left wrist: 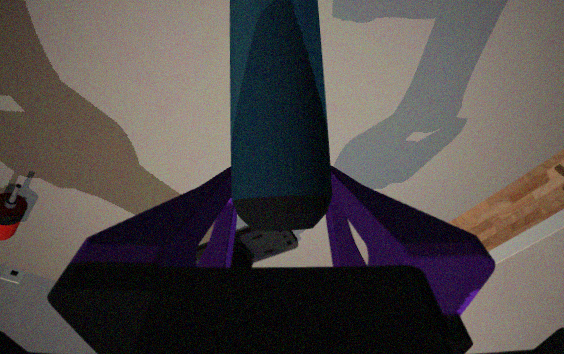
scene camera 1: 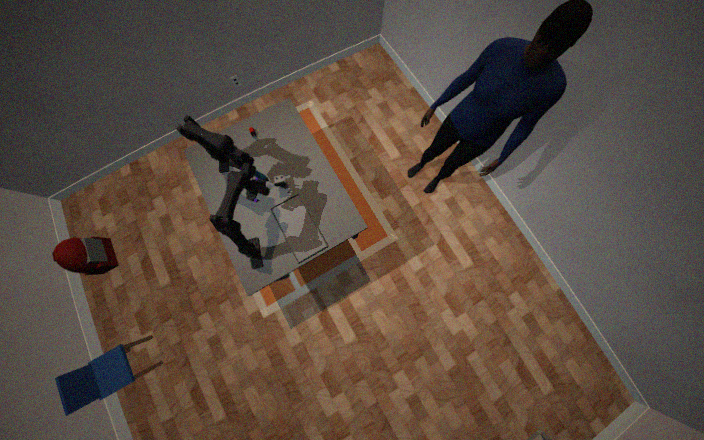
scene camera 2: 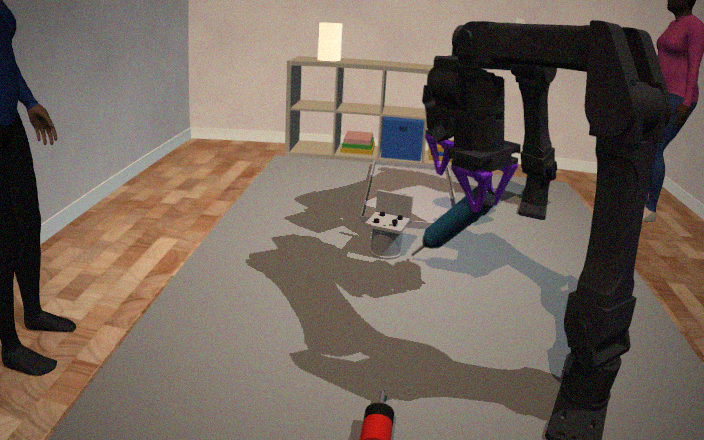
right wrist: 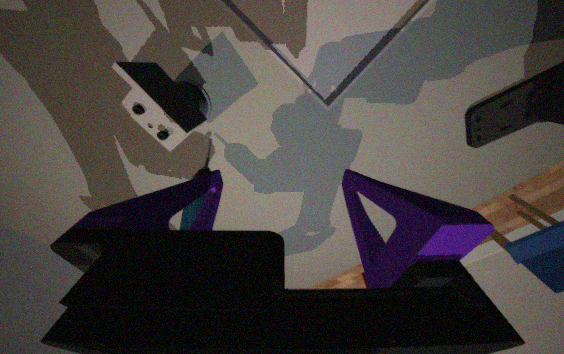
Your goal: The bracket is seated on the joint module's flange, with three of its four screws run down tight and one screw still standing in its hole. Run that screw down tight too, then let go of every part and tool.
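Frame: origin at the left arm's base, x down, y right, z back, level; metres.
Where they show: left gripper, fingertip midpoint: (left wrist: 281,177) (scene camera 2: 484,208); right gripper, fingertip midpoint: (right wrist: 282,176); left arm's base, origin of the base link: (scene camera 1: 224,159) (scene camera 2: 582,398); right arm's base, origin of the base link: (scene camera 1: 255,252) (scene camera 2: 533,204) (right wrist: 543,93).
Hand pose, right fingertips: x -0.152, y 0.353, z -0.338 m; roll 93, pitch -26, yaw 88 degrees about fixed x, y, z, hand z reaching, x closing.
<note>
Each offset is from my right fingertips to the centre of the thing.
The joint module @[dx +0.120, dy -0.113, dz -0.087 m] (scene camera 2: 386,243) stands upright on the table. The white bracket @[dx +0.070, dy -0.113, dz -0.087 m] (scene camera 2: 411,207) (right wrist: 172,145) sits on top, its upright plate at the back in scene camera 2. Several black screw heads show on its flat plate. The front right screw @[dx +0.084, dy -0.128, dz -0.067 m] (scene camera 2: 394,222) seems to stand slightly higher, but this is hard to tell. My left gripper (left wrist: 281,177) (scene camera 2: 480,204) is shut on the handle of the teal screwdriver @[dx +0.052, dy -0.151, dz +0.041 m] (scene camera 2: 451,225) (left wrist: 280,110) (right wrist: 192,212), which slants down, its tip beside the module and off the screws. My right gripper (right wrist: 282,176) is open and empty, one finger near the screwdriver.
A red and black tool @[dx +0.135, dy -0.529, dz +0.113 m] (scene camera 2: 377,422) (scene camera 1: 251,130) (left wrist: 10,215) stands at the near table end in scene camera 2. A thin rectangular frame (right wrist: 327,102) lies beyond the module. The two grippers are close together. A person (scene camera 1: 511,98) stands beside the table.
</note>
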